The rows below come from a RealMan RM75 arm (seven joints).
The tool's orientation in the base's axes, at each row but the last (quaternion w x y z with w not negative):
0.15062 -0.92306 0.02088 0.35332
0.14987 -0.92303 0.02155 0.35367
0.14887 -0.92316 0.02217 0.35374
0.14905 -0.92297 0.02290 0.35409
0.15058 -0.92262 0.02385 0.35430
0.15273 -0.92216 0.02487 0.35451
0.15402 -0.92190 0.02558 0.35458
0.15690 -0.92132 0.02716 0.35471
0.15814 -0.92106 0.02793 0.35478
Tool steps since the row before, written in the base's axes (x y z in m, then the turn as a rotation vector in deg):
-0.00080 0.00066 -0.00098 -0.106 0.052 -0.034
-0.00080 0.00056 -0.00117 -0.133 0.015 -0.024
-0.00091 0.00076 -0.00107 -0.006 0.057 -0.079
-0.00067 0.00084 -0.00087 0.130 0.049 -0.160
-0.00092 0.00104 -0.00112 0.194 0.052 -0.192
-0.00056 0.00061 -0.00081 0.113 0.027 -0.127
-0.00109 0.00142 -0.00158 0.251 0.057 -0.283
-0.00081 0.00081 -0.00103 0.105 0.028 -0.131
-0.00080 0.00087 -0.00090 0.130 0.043 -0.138
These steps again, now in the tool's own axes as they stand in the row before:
0.00009 -0.00026 0.00140 -0.054 -0.025 0.108
0.00021 -0.00011 0.00151 -0.083 0.011 0.107
0.00007 -0.00032 0.00156 0.051 -0.033 0.076
0.00013 -0.00048 0.00129 0.206 -0.025 0.043
0.00012 -0.00056 0.00169 0.275 -0.029 0.025
0.00016 -0.00028 0.00111 0.170 -0.010 0.024
0.00032 -0.00076 0.00224 0.378 -0.018 0.054
0.00013 -0.00036 0.00149 0.167 -0.008 0.032
0.00005 -0.00045 0.00141 0.191 -0.025 0.026

